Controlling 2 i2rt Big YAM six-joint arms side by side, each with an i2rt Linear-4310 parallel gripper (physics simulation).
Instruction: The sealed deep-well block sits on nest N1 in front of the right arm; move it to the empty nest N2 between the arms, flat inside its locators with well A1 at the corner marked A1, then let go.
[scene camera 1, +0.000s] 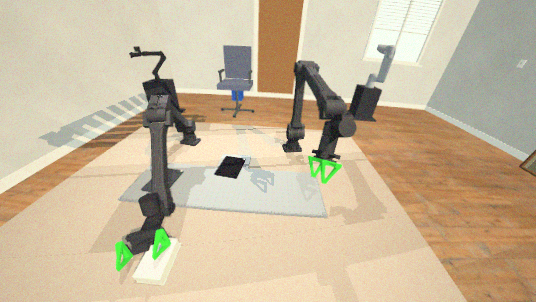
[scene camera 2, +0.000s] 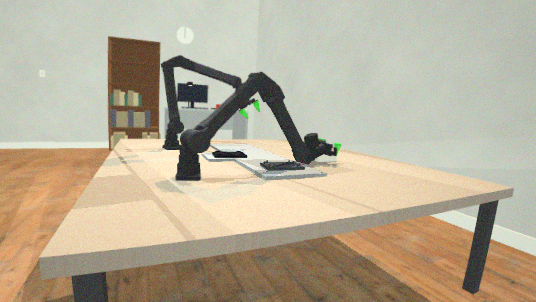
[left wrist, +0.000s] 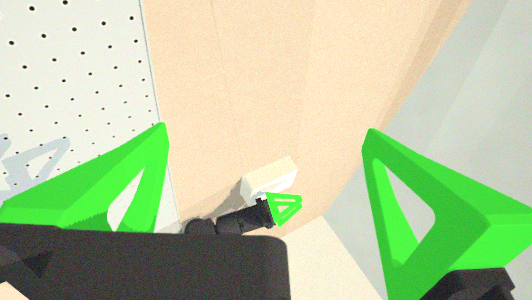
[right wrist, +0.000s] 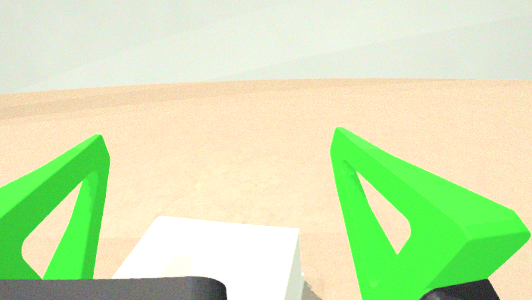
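The white block (scene camera 1: 158, 265) (left wrist: 270, 176) (right wrist: 250, 250) lies flat on the bare table, off both nests, near the front edge in scene camera 1. The dark nest N1 (scene camera 1: 174, 178) (scene camera 2: 282, 166) holds no block and is partly behind the right arm. The dark nest N2 (scene camera 1: 231, 167) (scene camera 2: 230, 154) between the arms is empty; its A1 mark cannot be read. My right gripper (scene camera 1: 137, 263) (right wrist: 221, 142) is open, tilted low beside and partly over the block, with nothing between its fingers. My left gripper (scene camera 1: 319, 178) (scene camera 2: 252, 114) (left wrist: 267, 135) is open and empty, raised above the table.
A pale perforated board (scene camera 1: 270, 200) (scene camera 2: 300, 175) lies under nest N1 and extends below the left gripper. The wooden table's edge (scene camera 2: 280, 227) shows in scene camera 2. An office chair (scene camera 1: 237, 65) stands beyond the table.
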